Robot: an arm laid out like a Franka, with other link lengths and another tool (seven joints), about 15 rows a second.
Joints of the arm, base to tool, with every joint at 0 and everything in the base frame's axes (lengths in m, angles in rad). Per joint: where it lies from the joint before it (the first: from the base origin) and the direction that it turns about. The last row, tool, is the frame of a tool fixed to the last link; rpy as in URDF.
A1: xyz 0.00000 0.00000 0.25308 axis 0 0 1
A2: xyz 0.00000 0.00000 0.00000 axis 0 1 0
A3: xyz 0.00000 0.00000 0.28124 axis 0 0 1
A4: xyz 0.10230 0.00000 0.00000 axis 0 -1 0
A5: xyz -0.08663 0.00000 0.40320 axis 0 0 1
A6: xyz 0.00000 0.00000 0.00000 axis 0 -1 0
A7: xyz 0.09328 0.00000 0.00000 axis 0 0 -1
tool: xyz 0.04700 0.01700 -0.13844 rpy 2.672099 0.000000 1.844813
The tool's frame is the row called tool.
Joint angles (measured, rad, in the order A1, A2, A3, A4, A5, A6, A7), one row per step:
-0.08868, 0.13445, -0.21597, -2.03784, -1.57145, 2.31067, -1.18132
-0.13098, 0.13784, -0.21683, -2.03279, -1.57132, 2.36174, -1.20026
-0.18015, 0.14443, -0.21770, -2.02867, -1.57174, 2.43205, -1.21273
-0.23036, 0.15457, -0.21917, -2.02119, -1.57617, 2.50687, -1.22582
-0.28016, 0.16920, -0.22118, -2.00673, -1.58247, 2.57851, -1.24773
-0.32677, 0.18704, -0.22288, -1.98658, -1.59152, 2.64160, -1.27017
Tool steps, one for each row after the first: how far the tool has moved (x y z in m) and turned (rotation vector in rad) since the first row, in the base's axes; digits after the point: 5 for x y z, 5 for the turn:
-0.00547, -0.01857, -0.00042, 0.02051, 0.00720, 0.00610
-0.01207, -0.03789, -0.00348, 0.05314, 0.00819, 0.01953
-0.01912, -0.05767, -0.00670, 0.08371, 0.00891, 0.03792
-0.02634, -0.07877, -0.00879, 0.10570, 0.01530, 0.05878
-0.03311, -0.09977, -0.00992, 0.11870, 0.02265, 0.07843

